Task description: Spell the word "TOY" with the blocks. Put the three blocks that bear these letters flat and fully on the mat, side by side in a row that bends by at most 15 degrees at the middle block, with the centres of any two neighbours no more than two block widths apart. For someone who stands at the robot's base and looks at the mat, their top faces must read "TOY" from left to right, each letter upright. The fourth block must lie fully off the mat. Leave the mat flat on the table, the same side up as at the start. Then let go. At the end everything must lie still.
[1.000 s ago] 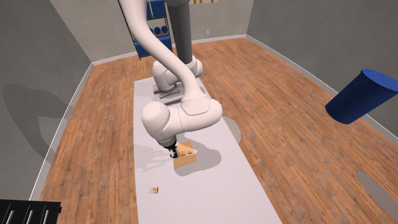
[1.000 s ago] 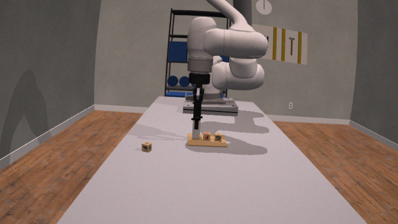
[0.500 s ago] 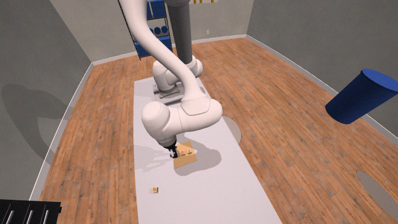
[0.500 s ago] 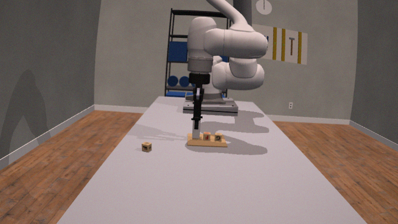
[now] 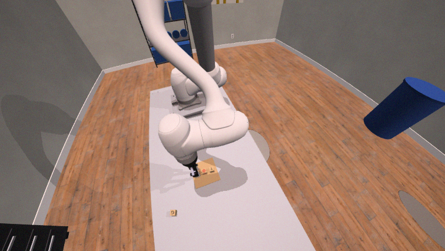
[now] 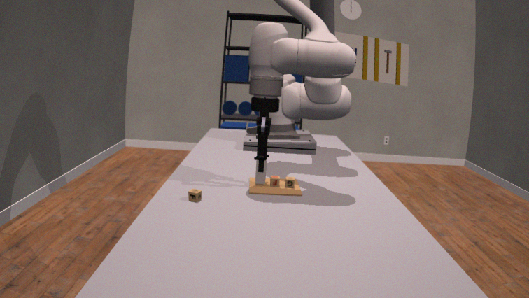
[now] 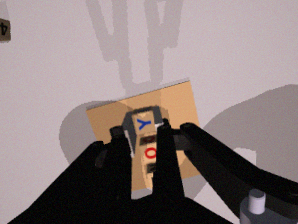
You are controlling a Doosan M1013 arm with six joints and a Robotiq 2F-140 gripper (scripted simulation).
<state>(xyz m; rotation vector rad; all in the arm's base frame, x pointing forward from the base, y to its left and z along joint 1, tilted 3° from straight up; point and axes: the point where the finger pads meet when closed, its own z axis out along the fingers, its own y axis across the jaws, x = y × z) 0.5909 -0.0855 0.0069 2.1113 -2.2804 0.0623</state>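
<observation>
Now: hand 40 mm to the right of the tan mat and 40 mm above it. Round my hand: T block 80 mm to the left, 30 mm below, 10 mm ahead.
</observation>
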